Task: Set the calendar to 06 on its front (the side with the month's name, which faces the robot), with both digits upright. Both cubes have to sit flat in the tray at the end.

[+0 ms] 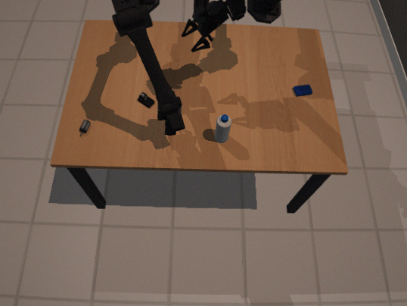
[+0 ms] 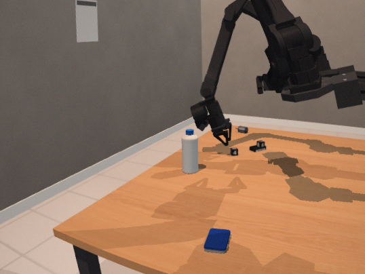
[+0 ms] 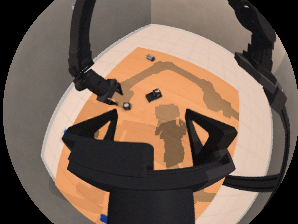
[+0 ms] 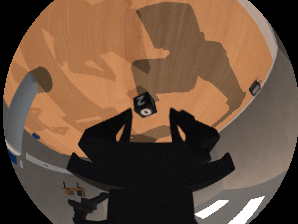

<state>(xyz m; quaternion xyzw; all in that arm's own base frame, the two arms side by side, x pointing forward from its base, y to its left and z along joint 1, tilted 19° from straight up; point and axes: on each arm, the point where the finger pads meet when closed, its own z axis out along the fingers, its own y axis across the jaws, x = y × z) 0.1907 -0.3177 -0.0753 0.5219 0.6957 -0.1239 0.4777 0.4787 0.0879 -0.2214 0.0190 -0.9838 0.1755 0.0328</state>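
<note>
My right hand is 30 mm past the black cube and 40 mm above it. The rest, counted from my right hand: white bottle (60 mm ahead, 260 mm to the left, 20 mm above); then blue pad (240 mm behind, 670 mm to the left, 50 mm below).
</note>
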